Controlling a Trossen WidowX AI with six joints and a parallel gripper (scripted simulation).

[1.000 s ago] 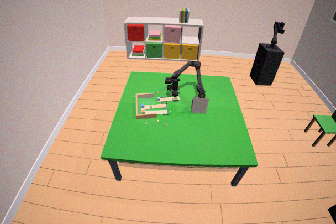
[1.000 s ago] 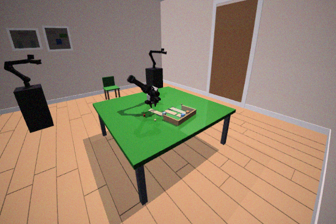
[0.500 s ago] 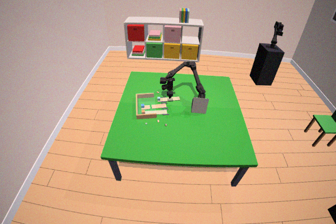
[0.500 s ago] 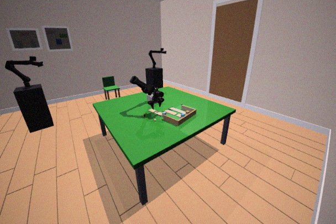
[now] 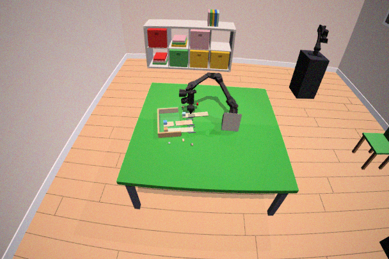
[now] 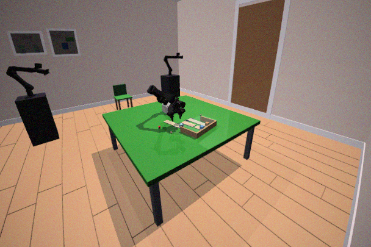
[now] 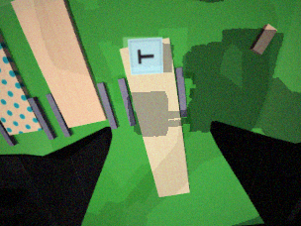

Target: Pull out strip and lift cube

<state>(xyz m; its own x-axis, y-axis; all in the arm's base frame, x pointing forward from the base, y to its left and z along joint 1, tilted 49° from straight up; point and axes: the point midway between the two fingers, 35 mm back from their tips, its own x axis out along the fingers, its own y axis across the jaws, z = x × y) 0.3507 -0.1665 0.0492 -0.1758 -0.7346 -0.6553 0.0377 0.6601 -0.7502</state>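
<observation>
Now: gripper tip 6 cm short of the labelled cube, 4 cm above it and 1 cm to the right of it. From my gripper tip the other things lie so: red piece 16 cm to the right, 7 cm behind, 5 cm below.
</observation>
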